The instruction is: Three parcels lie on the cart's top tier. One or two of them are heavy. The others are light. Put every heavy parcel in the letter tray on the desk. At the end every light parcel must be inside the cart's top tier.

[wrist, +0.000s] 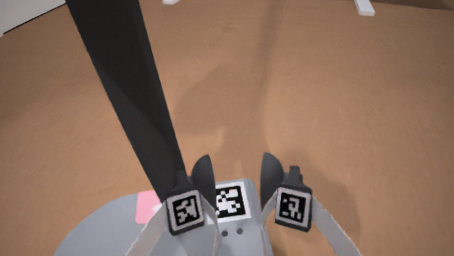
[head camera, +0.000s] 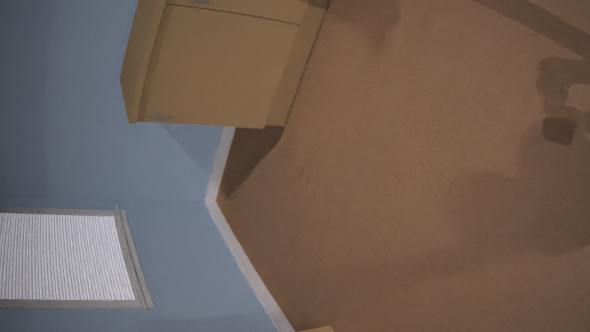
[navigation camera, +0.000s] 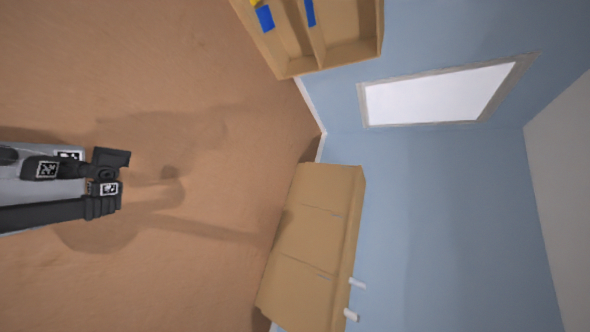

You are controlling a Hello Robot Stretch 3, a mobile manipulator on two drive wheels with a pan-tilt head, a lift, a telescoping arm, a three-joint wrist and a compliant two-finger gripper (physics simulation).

One and the same spot on a tan cabinet: (head camera: 222, 70) is (navigation camera: 322, 184). One and the same spot on a window with white blind: (head camera: 65, 259) is (navigation camera: 402, 101).
